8 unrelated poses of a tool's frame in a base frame.
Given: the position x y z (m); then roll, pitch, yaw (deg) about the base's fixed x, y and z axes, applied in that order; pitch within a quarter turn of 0, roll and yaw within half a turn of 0.
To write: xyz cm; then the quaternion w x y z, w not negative. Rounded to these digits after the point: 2 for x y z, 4 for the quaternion.
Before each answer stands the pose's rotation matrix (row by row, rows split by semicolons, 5 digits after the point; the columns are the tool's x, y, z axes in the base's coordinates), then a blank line. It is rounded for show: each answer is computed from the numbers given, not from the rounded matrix.
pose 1, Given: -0.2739 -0.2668 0.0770 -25.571 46.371 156.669
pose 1, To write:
-0.63357 -0.07037 -0.77048; 0.27326 -0.95203 -0.13775; -0.72382 -0.29782 0.62240

-27.39 -26.68 7.70 0.0959 -0.4171 -0.1216 0.8955
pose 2, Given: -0.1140 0.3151 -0.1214 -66.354 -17.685 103.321
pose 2, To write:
-0.21952 -0.45441 -0.86332; 0.92711 0.17838 -0.32963; 0.30378 -0.87275 0.38213

-11.40 31.51 -12.14 0.5790 -0.2345 -0.5039 0.5965
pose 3, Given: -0.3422 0.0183 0.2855 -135.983 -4.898 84.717
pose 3, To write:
0.09174 0.72154 -0.68627; 0.99212 -0.00714 0.12512; 0.08538 -0.69233 -0.71651

-34.22 1.83 28.55 0.3034 -0.6737 -0.6359 0.2230
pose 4, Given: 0.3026 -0.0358 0.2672 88.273 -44.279 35.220
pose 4, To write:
0.58489 -0.58747 0.55927; 0.41290 -0.37783 -0.82871; 0.69815 0.71562 0.02158

30.26 -3.58 26.72 0.5542 0.6966 -0.0626 0.4513
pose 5, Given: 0.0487 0.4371 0.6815 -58.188 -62.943 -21.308
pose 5, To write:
0.42378 0.89660 -0.12856; -0.16529 0.21610 0.96228; 0.89055 -0.38655 0.23978

4.87 43.71 68.15 0.6855 -0.4919 -0.3717 -0.3873
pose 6, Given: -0.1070 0.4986 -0.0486 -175.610 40.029 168.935
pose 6, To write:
-0.75148 0.23968 0.61468; 0.14696 0.96908 -0.19820; -0.64318 -0.05861 -0.76347

-10.70 49.86 -4.86 0.3369 0.1036 0.9333 -0.0688
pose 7, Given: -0.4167 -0.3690 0.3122 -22.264 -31.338 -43.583
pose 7, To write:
0.61870 0.78074 -0.08745; -0.58883 0.53453 0.60627; 0.52009 -0.32360 0.79044

-41.67 -36.90 31.22 0.8579 -0.2710 -0.1771 -0.3991
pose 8, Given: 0.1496 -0.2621 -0.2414 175.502 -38.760 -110.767
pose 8, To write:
-0.27648 -0.91474 -0.29463; -0.72911 0.39938 -0.55577; 0.62606 0.06115 -0.77737

14.96 -26.21 -24.14 0.2939 0.5248 -0.7831 0.1579
